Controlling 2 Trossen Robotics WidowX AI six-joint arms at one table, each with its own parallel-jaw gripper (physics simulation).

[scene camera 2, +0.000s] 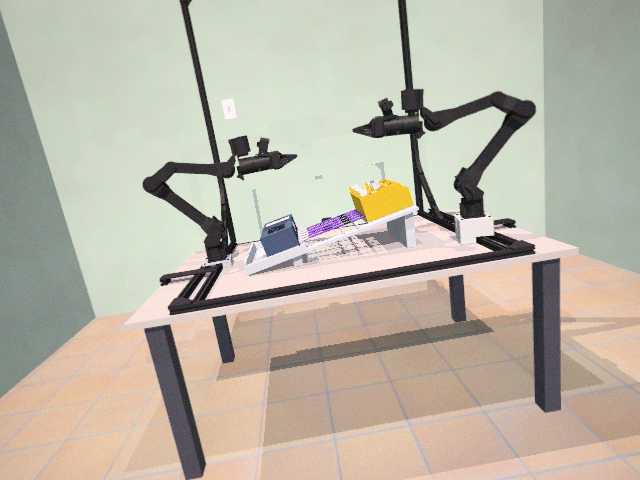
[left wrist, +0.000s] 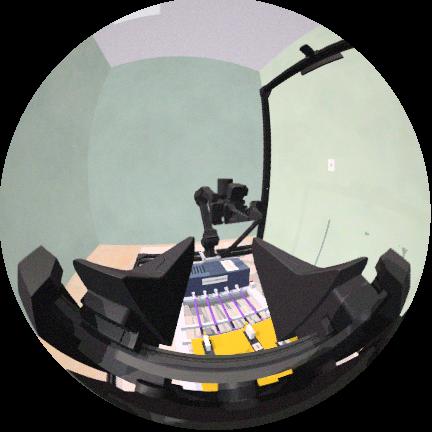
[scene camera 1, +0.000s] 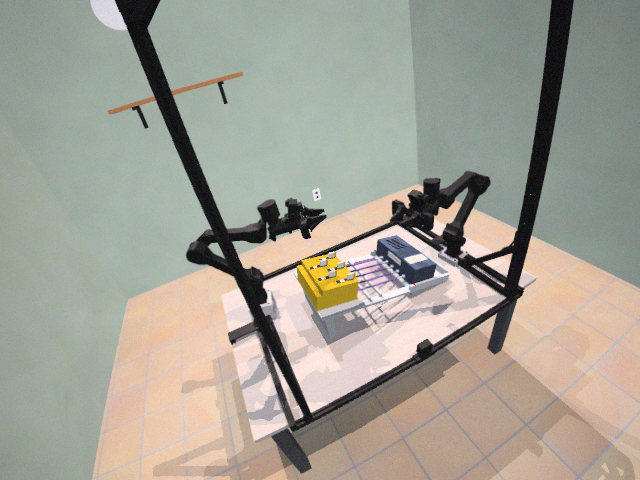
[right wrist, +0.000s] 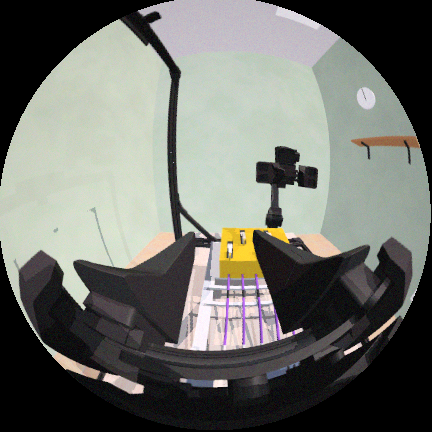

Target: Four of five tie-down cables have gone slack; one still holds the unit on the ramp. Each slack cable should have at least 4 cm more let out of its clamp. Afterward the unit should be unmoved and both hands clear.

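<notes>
A dark blue unit (scene camera 1: 422,273) (scene camera 2: 279,240) (left wrist: 239,276) sits at the low end of the white ramp (scene camera 1: 429,285) (scene camera 2: 272,264) (right wrist: 202,325). Several thin purple cables (scene camera 2: 330,224) (left wrist: 197,312) (right wrist: 243,310) run up from it to a yellow block (scene camera 1: 336,295) (scene camera 2: 385,202) (left wrist: 225,346) (right wrist: 240,267) at the high end. White clamp levers stand on the block; which cables are slack is too small to tell. My left gripper (scene camera 1: 324,213) (scene camera 2: 356,130) is half open and empty, high above the block. My right gripper (scene camera 1: 393,211) (scene camera 2: 294,156) (right wrist: 224,235) is half open and empty, above the unit's end.
A black frame (scene camera 1: 542,129) (scene camera 2: 351,279) with tall posts borders the table (scene camera 1: 361,361) (scene camera 2: 242,276). White crossbars span the ramp beneath the cables. A small black box (scene camera 1: 424,348) sits on the frame's near rail in scene camera 1.
</notes>
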